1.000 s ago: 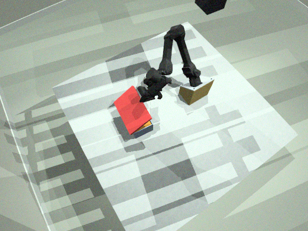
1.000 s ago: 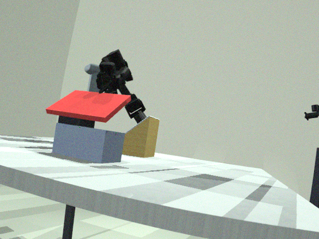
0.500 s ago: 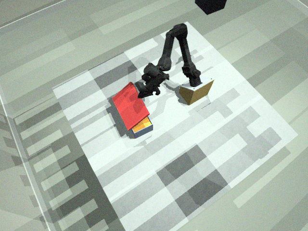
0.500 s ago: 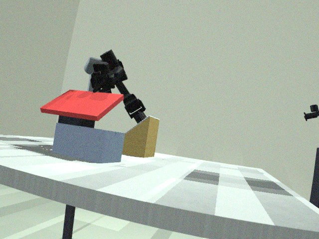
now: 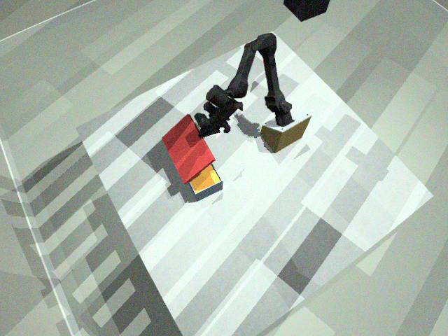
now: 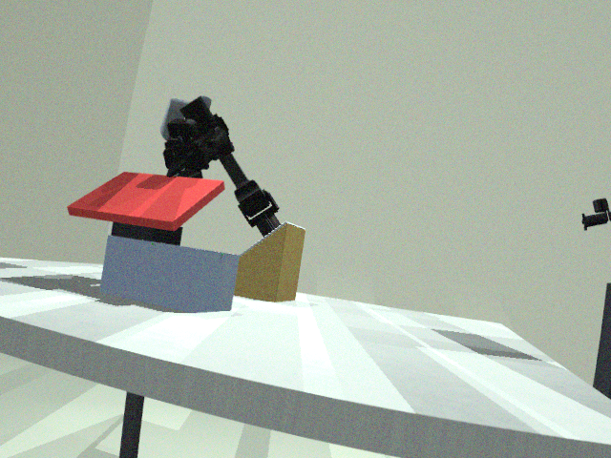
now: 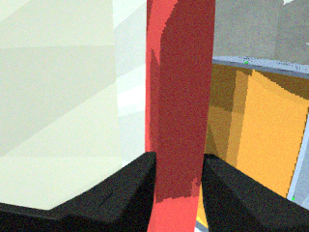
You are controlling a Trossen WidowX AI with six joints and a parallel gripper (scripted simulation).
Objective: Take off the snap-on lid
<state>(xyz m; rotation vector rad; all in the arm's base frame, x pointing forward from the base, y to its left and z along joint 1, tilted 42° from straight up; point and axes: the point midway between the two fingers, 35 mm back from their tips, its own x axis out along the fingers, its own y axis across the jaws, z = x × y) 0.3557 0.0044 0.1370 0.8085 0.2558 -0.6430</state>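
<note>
Now: gripper tip 7 cm short of the red lid and 4 cm above it. Also, from my gripper tip: blue-grey storage box (5 cm ahead, 7 cm to the left, 18 cm below).
</note>
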